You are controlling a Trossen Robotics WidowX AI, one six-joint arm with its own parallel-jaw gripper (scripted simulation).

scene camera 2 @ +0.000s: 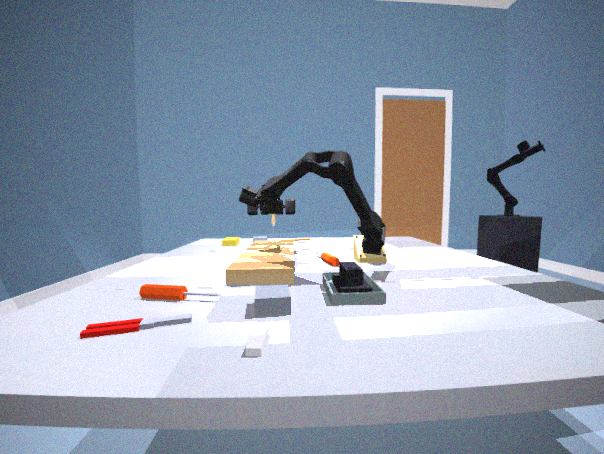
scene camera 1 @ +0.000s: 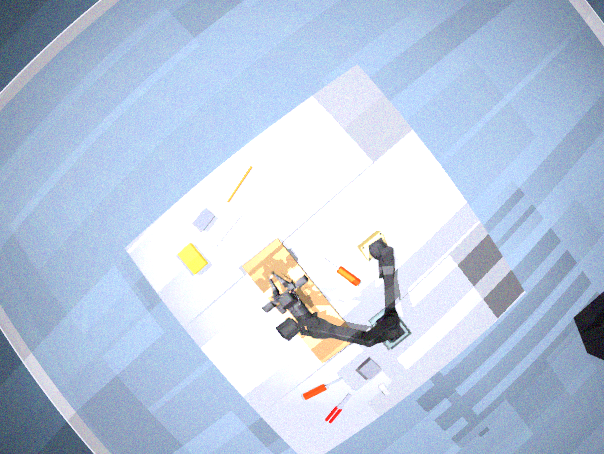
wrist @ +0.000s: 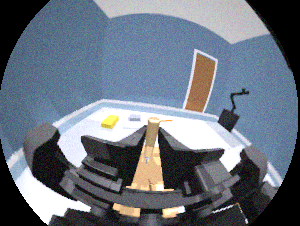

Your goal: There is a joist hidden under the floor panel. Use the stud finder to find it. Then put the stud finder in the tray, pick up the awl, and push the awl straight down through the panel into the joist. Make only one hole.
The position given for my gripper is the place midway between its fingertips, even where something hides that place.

Observation:
My gripper (scene camera 1: 270,274) holds an awl. I also see a dark stud finder (scene camera 2: 350,279), an orange-handled screwdriver (scene camera 2: 168,292), a grey block (scene camera 2: 273,300) and a tray (scene camera 2: 378,296).
My gripper shows as well in the wrist view (wrist: 152,128). The wrist view misses the dark stud finder: it is out of frame.

